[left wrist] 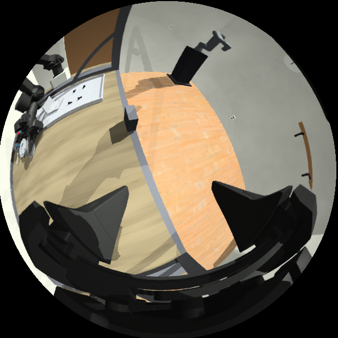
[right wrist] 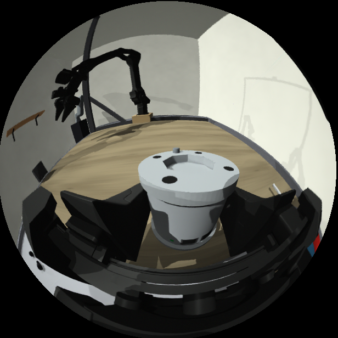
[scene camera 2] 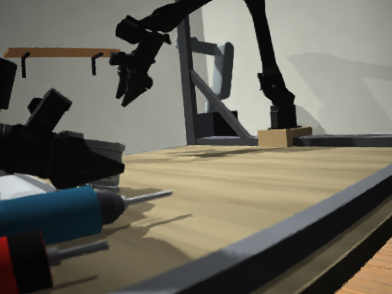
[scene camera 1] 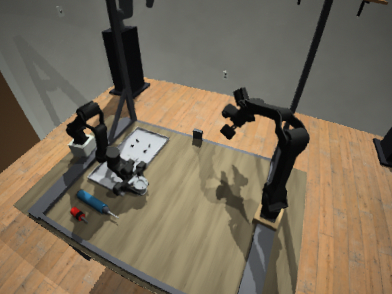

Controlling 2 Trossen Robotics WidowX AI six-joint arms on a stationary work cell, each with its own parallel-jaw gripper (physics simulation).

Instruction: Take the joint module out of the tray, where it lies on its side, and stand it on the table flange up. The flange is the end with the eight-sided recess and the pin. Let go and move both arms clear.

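Places are measured from the left arm's base along level axes (x ahead, y left, z up), in centimetres.
Pixels of known places: left gripper, between the fingertips: (scene camera 2: 119,102) (scene camera 1: 231,127); right gripper, between the fingertips: (scene camera 2: 117,166) (scene camera 1: 144,189); left arm's base, origin of its link: (scene camera 2: 284,128) (scene camera 1: 269,213); right arm's base, origin of its link: (scene camera 1: 80,140).
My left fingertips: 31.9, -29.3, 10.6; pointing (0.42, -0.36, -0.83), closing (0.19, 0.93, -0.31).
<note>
For each thing: its middle in the pictures, then the offset to it from my left fingertips, as dx, dy, dz. Level surfaces: height alone.
- pale grey joint module, middle of its body: (scene camera 2: 99,163) (scene camera 1: 140,185) +21.3, +45.5, -10.8
- table, height of its surface: dz -14.7
- blue tool, middle of its body: (scene camera 2: 44,220) (scene camera 1: 97,204) +31.7, +62.5, -12.7
- red tool, middle of its body: (scene camera 2: 30,261) (scene camera 1: 80,216) +33.9, +70.4, -13.0
- small black block, middle of its body: (scene camera 1: 197,134) +17.8, +1.8, -11.6
The pale grey joint module (scene camera 1: 140,185) (right wrist: 187,220) is upright or nearly so beside the tray (scene camera 1: 157,140) (left wrist: 95,94), with its flange up; the eight-sided recess and pin show on top in the right wrist view. Its lower end (scene camera 2: 114,181) is at or very near the table (scene camera 1: 175,225); I cannot tell whether it touches. My right gripper (scene camera 1: 132,182) (scene camera 2: 118,167) is shut on the module's sides, its fingers below the flange. My left gripper (scene camera 1: 228,123) (scene camera 2: 121,101) (left wrist: 170,188) is open and empty, high above the table, far from the module.
A blue tool (scene camera 1: 92,201) (scene camera 2: 55,212) and a red tool (scene camera 1: 77,214) (scene camera 2: 15,265) lie near the module, their metal shafts pointing right in scene camera 2. Several small dark parts lie in the tray. A small black block (scene camera 1: 198,134) (left wrist: 131,120) stands at the table's far edge.
</note>
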